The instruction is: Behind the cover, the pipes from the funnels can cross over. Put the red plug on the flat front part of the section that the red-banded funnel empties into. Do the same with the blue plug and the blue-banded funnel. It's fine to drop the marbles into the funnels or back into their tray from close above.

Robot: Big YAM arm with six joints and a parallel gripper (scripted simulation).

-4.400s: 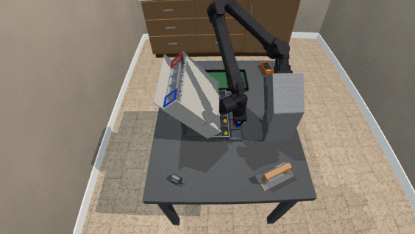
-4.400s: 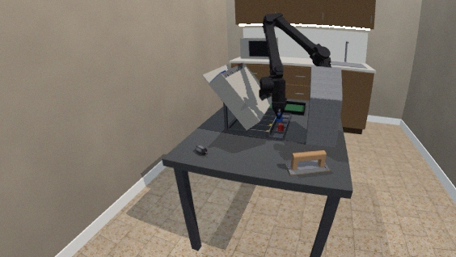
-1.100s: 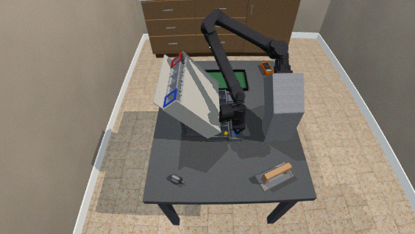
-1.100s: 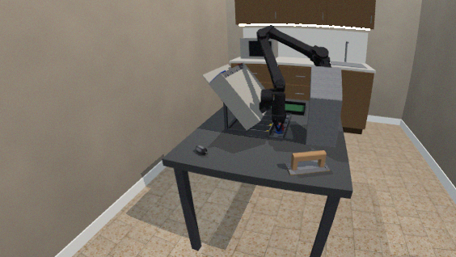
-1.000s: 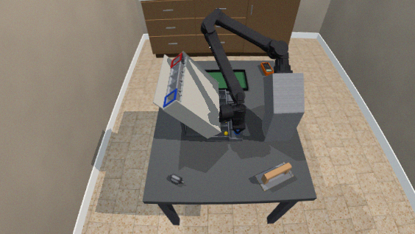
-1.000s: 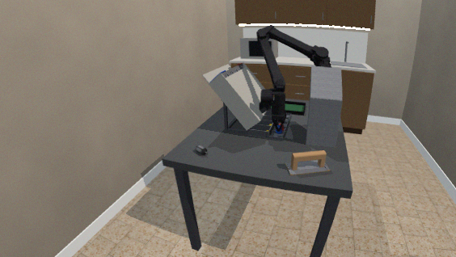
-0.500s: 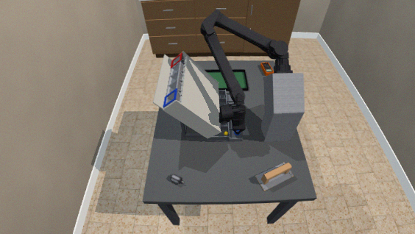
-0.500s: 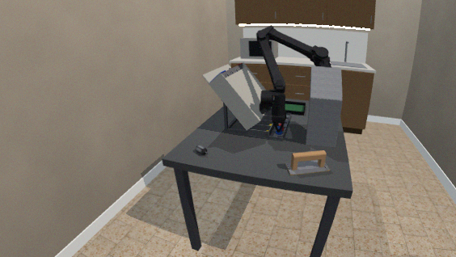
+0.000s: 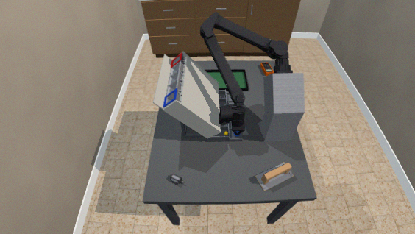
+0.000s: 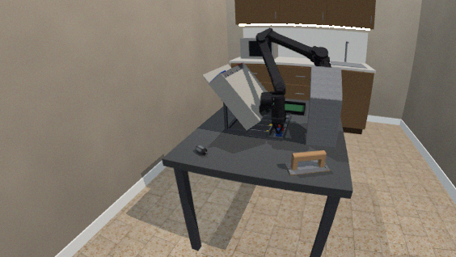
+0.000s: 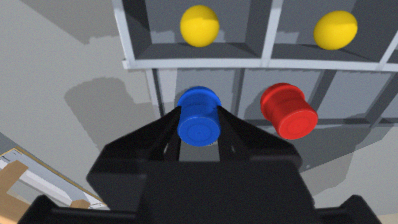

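My gripper is now 1 cm above the blue plug. From my hand the other things lie so: beige cover 21 cm ahead, 17 cm above, 13 cm to the right; then dark object 31 cm to the left, 29 cm ahead, 2 cm below; then red plug 7 cm to the right, 1 cm below, 1 cm ahead.
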